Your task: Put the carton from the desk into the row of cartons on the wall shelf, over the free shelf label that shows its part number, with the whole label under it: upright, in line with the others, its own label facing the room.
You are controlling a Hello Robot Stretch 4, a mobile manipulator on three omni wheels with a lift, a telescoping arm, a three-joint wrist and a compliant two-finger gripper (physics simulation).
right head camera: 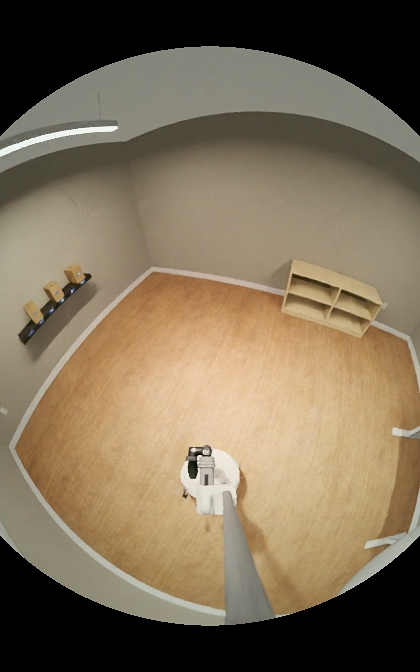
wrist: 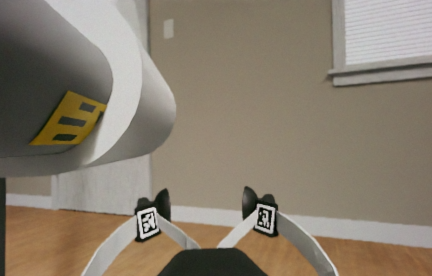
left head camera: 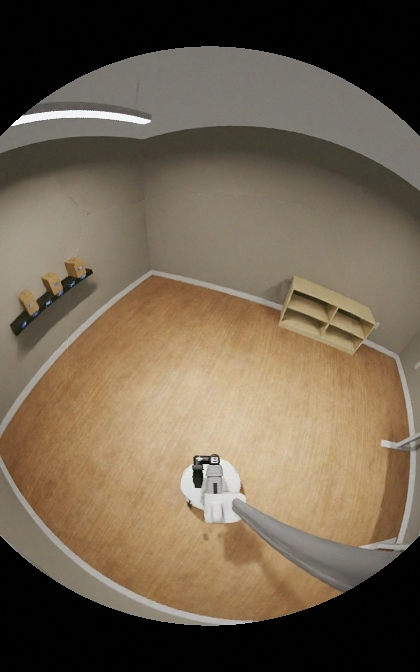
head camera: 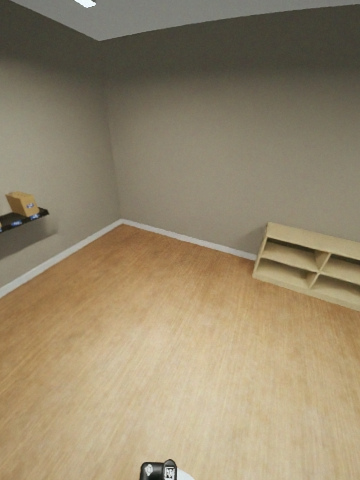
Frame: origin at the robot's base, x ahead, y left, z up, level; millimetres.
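Where they show: hand at its tool point: (right head camera: 192,496) (wrist: 206,208) (left head camera: 197,505).
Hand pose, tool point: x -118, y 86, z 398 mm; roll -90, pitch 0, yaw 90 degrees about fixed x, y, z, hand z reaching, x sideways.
Observation:
After its pixels a point has its place.
The wall shelf (head camera: 12,221) @[y 1508, x 1494, z 765 mm] (left head camera: 17,327) @[y 1789, x 831, z 765 mm] (right head camera: 24,337) @[y 1788, x 818, z 765 mm] is a dark ledge on the left wall with blue and white labels on its front edge. Three brown cartons stand on it in the left and right head camera views: a far one (left head camera: 75,267) @[y 1433, x 1604, z 885 mm] (right head camera: 74,273) @[y 1429, x 1610, z 887 mm], a middle one (left head camera: 52,283) @[y 1560, x 1321, z 882 mm] (right head camera: 54,291) @[y 1554, x 1330, z 879 mm] and a near one (left head camera: 29,302) @[y 1682, x 1043, z 877 mm] (right head camera: 33,311) @[y 1682, x 1045, z 885 mm]. The far carton (head camera: 23,203) @[y 1432, x 1605, z 895 mm] also shows in the head camera view. Label numbers are too small to read. My gripper (wrist: 206,205) @[y 86, x -118, z 398 mm] is open and empty, its fingertips wide apart, far from the shelf. The desk and its carton do not show.
A low wooden cubby unit (head camera: 310,239) @[y -1388, x 1712, z 583 mm] (left head camera: 327,298) @[y -1370, x 1619, z 584 mm] (right head camera: 332,277) @[y -1467, x 1688, z 584 mm] stands against the far wall. White legs or brackets of a piece of furniture (left head camera: 395,444) (right head camera: 405,432) show at the right edge. In the wrist view, a white door (wrist: 100,187) @[y -661, x -1806, z 158 mm] and a window sill (wrist: 380,75) @[y 917, x -1104, z 757 mm] show.

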